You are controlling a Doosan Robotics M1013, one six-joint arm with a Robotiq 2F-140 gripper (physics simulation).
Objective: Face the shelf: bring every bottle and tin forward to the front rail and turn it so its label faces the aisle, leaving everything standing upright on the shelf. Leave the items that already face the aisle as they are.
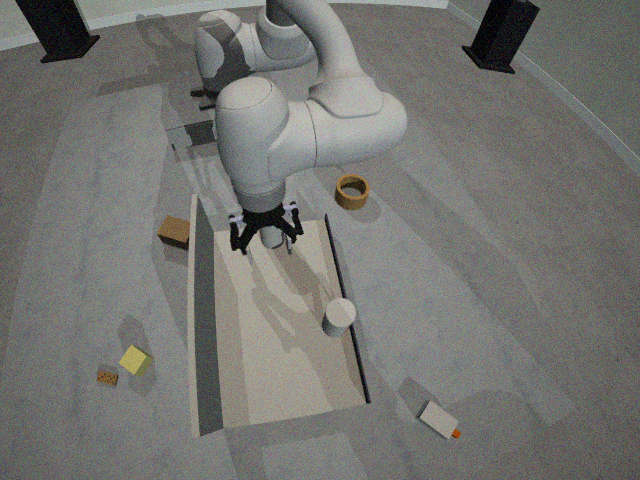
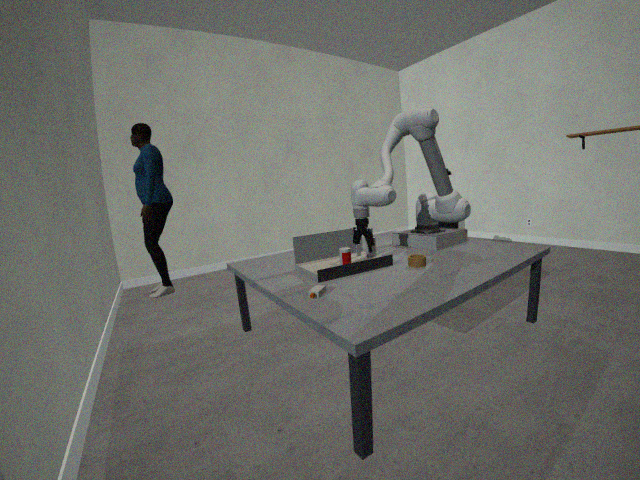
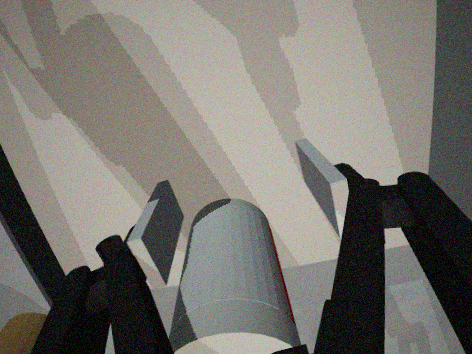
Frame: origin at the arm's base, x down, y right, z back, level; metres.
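Where they show: gripper, fingertip midpoint: (image 1: 269, 253) (image 2: 364, 256) (image 3: 236, 180); arm's base, link origin: (image 2: 427, 232).
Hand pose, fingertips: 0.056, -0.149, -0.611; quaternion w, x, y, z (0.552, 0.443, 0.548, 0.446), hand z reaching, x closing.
Things, the pixels of their top centre, and the offset from my fingertips, as dx, dy, dz.
- pale grey cylindrical tin, top centre: (image 1: 269, 213) -0.109, -0.008, +0.042
- black front rail, top centre: (image 1: 345, 297) (image 2: 357, 261) -0.025, -0.167, -0.131
- second tin, top centre: (image 1: 340, 312) (image 2: 344, 248) -0.099, -0.138, -0.185
- wooden ring, top centre: (image 1: 353, 186) (image 2: 417, 256) -0.015, -0.235, +0.195
- brown block, top centre: (image 1: 176, 228) -0.015, +0.243, +0.077
- yellow block, top centre: (image 1: 132, 359) -0.003, +0.308, -0.246
- small orange brick, top centre: (image 1: 106, 377) +0.027, +0.384, -0.284
A pale grey cylindrical tin (image 1: 271, 238) (image 3: 232, 270) stands upright at the far end of the shelf (image 1: 279, 403), set back from the black front rail (image 1: 360, 361) (image 2: 356, 267) (image 3: 20, 215). A red strip shows on its side towards the back panel (image 1: 204, 335) (image 2: 320, 248) (image 3: 452, 100). My gripper (image 1: 266, 249) (image 2: 364, 252) (image 3: 236, 180) points down around this tin, partly open, one pad on each side. Gaps show at both pads, the wider one towards the back panel. A second tin (image 1: 338, 316) (image 2: 346, 256) stands upright at the front rail, its red label facing the aisle.
A wooden ring (image 1: 352, 203) (image 2: 416, 260) (image 3: 22, 332) lies beyond the rail. A white carton with an orange cap (image 1: 438, 418) (image 2: 317, 290) lies on the table. Behind the back panel are a brown block (image 1: 174, 231), a yellow block (image 1: 135, 360) and a small orange brick (image 1: 107, 377). A person (image 2: 149, 175) stands beyond the table.
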